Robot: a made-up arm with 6 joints. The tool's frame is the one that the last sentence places.
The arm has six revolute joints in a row. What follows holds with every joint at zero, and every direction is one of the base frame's.
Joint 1 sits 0.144 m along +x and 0.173 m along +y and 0.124 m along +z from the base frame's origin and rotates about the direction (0.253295, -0.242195, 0.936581).
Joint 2 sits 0.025 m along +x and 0.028 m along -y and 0.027 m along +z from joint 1 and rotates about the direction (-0.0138, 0.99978, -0.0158).
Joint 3 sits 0.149 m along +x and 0.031 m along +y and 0.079 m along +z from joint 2 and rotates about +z.
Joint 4 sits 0.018 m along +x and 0.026 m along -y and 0.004 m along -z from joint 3 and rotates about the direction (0.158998, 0.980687, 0.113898).
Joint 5 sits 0.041 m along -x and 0.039 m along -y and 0.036 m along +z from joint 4 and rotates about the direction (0.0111, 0.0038, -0.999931).
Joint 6 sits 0.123 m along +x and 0.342 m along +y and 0.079 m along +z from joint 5 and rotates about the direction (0.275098, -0.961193, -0.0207).
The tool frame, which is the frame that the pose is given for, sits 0.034 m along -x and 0.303 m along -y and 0.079 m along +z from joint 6; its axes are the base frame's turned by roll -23.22, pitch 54.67 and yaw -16.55 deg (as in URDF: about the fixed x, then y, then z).
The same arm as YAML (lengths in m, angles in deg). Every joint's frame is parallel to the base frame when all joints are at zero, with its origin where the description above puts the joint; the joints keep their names.
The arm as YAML. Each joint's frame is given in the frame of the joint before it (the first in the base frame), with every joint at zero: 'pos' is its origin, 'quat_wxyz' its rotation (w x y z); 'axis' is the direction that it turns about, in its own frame. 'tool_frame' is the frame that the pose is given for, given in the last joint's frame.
length_unit: m
angle_unit: deg
joints:
  - joint: joint 1
    pos: [0.144, 0.173, 0.124]
    quat_wxyz: [1.0, 0.0, 0.0, 0.0]
    axis: [0.253295, -0.242195, 0.936581]
  - joint: joint 2
    pos: [0.025, -0.028, 0.027]
    quat_wxyz: [1.0, 0.0, 0.0, 0.0]
    axis: [-0.0138, 0.99978, -0.0158]
  - joint: joint 3
    pos: [0.149, 0.031, 0.079]
    quat_wxyz: [1.0, 0.0, 0.0, 0.0]
    axis: [0.0, 0.0, 1.0]
  - joint: joint 4
    pos: [0.018, -0.026, -0.004]
    quat_wxyz: [1.0, 0.0, 0.0, 0.0]
    axis: [0.158998, 0.980687, 0.113898]
  - joint: joint 5
    pos: [-0.041, -0.039, 0.036]
    quat_wxyz: [1.0, 0.0, 0.0, 0.0]
    axis: [0.0111, 0.0038, -0.999931]
  - joint: joint 6
    pos: [0.123, 0.342, 0.079]
    quat_wxyz: [1.0, 0.0, 0.0, 0.0]
    axis: [0.275098, -0.961193, -0.0207]
tool_frame:
  pos: [-0.034, -0.303, 0.079]
  quat_wxyz: [0.874402, -0.112179, 0.470845, -0.033788]

